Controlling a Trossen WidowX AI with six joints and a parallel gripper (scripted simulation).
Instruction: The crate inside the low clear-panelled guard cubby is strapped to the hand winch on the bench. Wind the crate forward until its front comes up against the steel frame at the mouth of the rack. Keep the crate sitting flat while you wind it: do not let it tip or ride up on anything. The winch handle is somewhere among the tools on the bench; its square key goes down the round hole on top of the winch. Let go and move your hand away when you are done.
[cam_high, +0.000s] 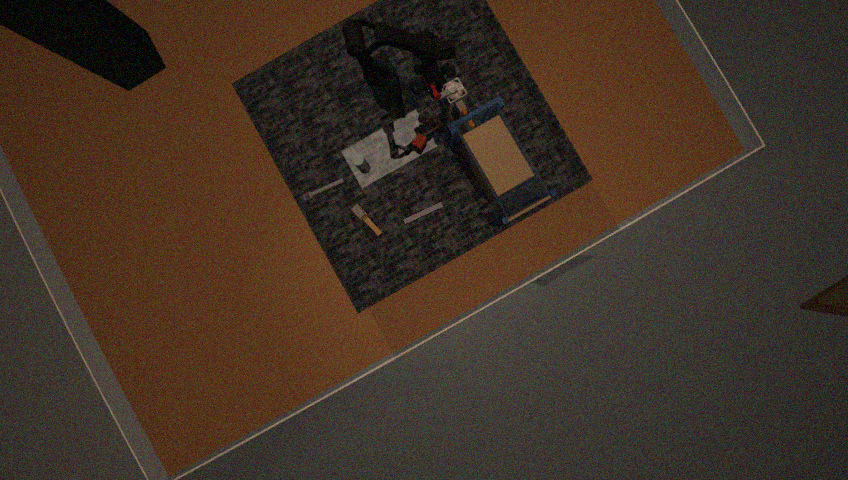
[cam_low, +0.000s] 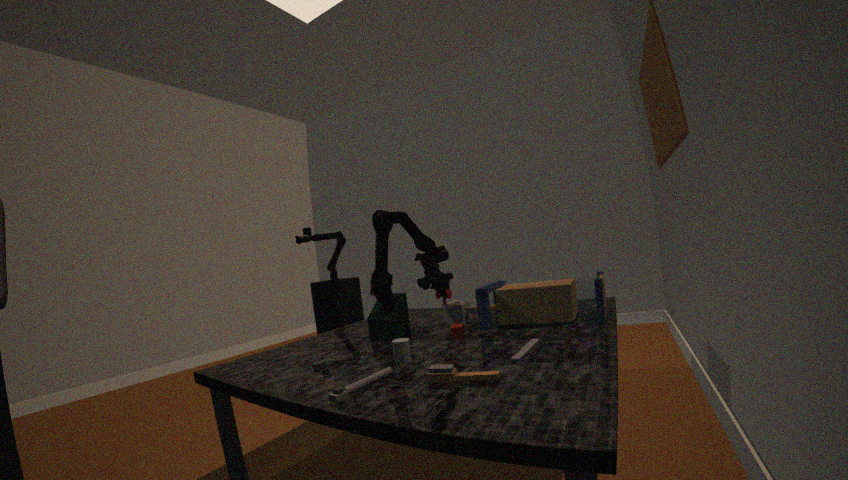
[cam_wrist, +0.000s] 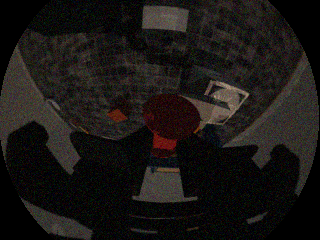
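Now: gripper tip 40 mm to the right of the winch handle, 30 mm above it and 10 mm past it. The rest, counted from my gripper tip: red grip: 20 mm behind; blue steel frame: 150 mm ahead, 100 mm to the left, 20 mm below; winch: 100 mm below, 90 mm to the left, 20 mm behind.
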